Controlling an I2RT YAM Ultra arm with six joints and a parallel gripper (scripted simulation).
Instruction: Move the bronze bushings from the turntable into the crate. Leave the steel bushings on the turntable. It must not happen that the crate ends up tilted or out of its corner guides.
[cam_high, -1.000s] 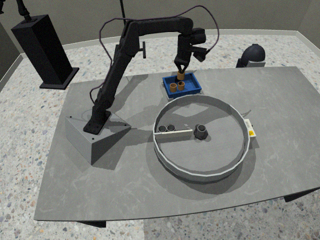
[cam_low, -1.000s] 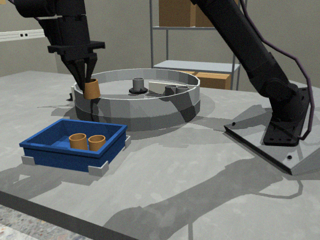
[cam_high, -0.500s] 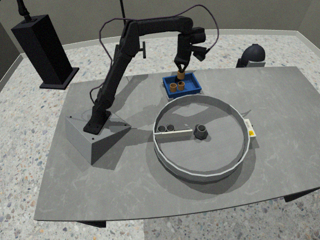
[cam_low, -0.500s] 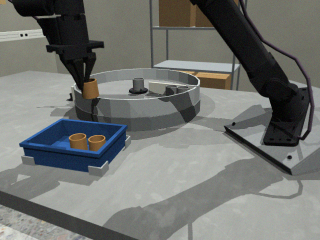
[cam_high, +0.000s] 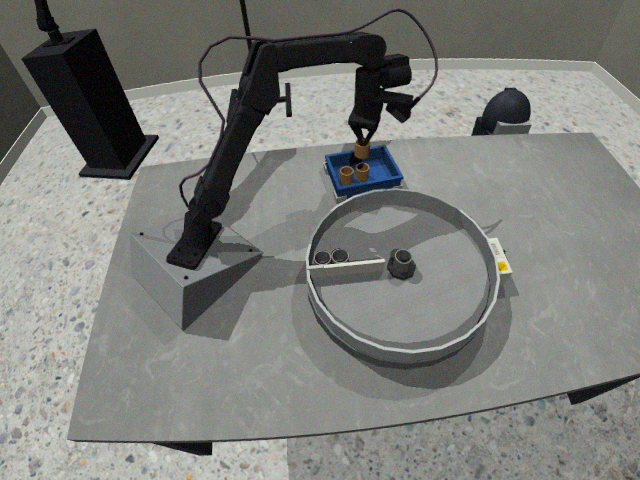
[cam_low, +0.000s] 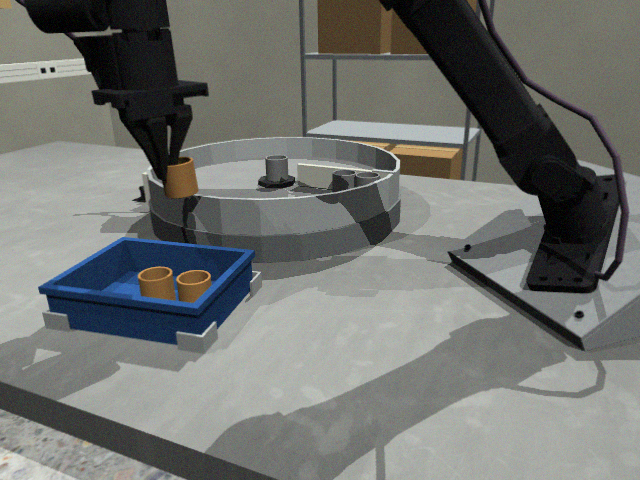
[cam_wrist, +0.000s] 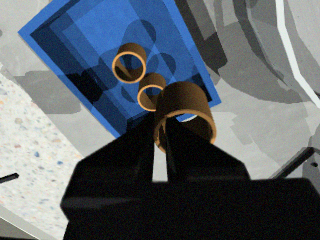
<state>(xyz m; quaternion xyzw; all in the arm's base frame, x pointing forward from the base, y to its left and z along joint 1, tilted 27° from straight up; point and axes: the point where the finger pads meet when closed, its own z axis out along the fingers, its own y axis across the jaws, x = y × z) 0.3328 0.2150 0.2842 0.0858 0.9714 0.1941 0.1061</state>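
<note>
My hand is 30 mm to the right of the blue crate and 130 mm above it. From my hand the other things lie so: turntable: 120 mm ahead, 300 mm to the right, 100 mm below.
</note>
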